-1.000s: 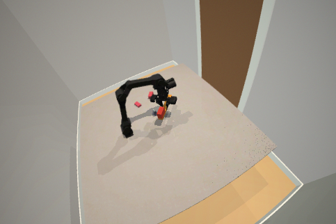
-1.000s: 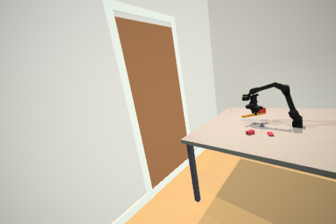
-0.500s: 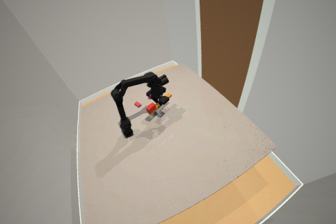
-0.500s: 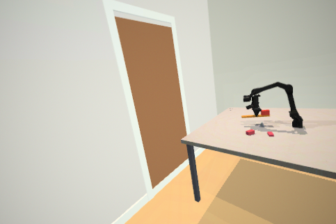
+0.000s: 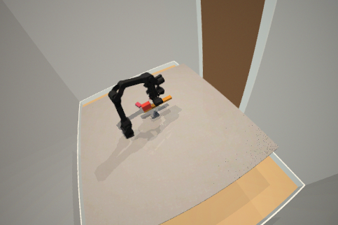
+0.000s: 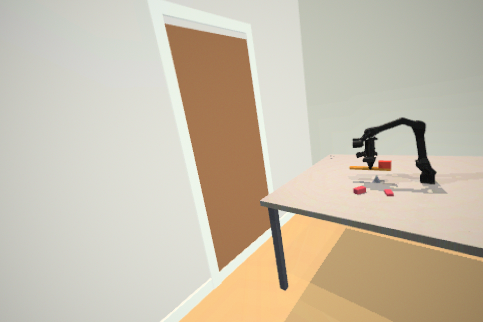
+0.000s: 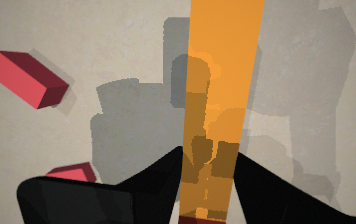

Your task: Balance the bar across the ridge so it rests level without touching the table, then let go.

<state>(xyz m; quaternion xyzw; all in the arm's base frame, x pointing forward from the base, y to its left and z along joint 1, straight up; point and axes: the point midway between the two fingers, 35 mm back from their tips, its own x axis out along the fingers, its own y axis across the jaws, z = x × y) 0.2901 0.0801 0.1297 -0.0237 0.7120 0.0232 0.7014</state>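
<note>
The ridge lies 70 mm below my gripper tip, 30 mm behind it and 10 mm to the right of it.
</note>
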